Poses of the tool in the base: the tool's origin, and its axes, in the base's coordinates. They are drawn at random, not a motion.
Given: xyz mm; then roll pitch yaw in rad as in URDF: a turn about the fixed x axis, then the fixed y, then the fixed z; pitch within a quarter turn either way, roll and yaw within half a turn.
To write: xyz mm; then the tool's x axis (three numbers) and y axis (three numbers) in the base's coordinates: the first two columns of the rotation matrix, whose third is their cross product. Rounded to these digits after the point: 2 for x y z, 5 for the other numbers.
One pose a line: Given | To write
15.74 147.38 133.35 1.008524 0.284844 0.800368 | 15.74 147.38 133.35 0.66838 0.68870 -0.28101 -0.21699 0.54189 0.81195
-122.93 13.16 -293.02 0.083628 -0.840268 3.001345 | -122.93 13.16 -293.02 -0.66071 0.09328 0.74482 -0.07770 -0.99542 0.05574
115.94 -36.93 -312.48 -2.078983 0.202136 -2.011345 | 115.94 -36.93 -312.48 -0.41775 -0.88610 -0.20076 -0.36534 0.36615 -0.85584
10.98 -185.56 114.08 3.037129 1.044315 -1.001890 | 10.98 -185.56 114.08 0.27070 -0.42335 -0.86458 -0.78933 -0.61173 0.05240
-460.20 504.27 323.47 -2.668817 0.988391 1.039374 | -460.20 504.27 323.47 0.27874 0.47418 -0.83514 0.57481 -0.77902 -0.25046
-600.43 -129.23 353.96 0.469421 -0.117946 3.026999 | -600.43 -129.23 353.96 -0.98654 0.11355 0.11767 -0.04909 -0.89207 0.44923
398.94 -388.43 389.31 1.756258 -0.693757 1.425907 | 398.94 -388.43 389.31 0.11101 0.76079 0.63943 0.09173 -0.64850 0.75566
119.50 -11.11 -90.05 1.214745 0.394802 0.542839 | 119.50 -11.11 -90.05 0.79038 0.47683 -0.38463 0.12861 0.48469 0.86518
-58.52 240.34 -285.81 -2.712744 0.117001 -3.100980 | -58.52 240.34 -285.81 -0.99234 -0.04032 -0.11673 0.01158 0.91067 -0.41298
